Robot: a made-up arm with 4 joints.
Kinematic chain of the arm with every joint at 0, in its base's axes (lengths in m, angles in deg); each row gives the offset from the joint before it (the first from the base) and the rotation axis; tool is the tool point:
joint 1: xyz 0 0 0.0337 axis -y
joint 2: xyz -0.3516 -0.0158 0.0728 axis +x
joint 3: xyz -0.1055 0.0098 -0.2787 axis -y
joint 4: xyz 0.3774 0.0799 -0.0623 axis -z
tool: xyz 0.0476 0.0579 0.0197
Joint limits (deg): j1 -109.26..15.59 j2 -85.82..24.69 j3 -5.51..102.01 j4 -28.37..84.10
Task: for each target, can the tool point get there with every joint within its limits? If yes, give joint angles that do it. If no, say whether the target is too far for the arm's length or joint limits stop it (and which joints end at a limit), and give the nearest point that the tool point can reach.
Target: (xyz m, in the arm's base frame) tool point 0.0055 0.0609 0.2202
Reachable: yes | joints -59.69 -24.02 53.61 74.36
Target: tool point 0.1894 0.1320 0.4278
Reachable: yes | joints -86.37 -6.21 85.65 16.55
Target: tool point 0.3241 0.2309 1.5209
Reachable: no: too far | nearest point 0.1219 0.0593 0.5932 | short by 0.965 m
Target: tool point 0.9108 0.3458 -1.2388
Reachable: no: too far | nearest point 0.0605 0.0721 -0.2635 | short by 1.323 m
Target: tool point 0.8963 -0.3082 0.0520
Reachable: no: joint limits stop it (at a limit: joint 1, joint 2) | nearest point 0.3812 -0.0093 0.3220 | short by 0.654 m
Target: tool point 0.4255 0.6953 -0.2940
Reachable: no: joint limits stop it (at a limit: joint 1, joint 2, joint 3) | nearest point 0.0281 0.2593 -0.1664 | short by 0.604 m
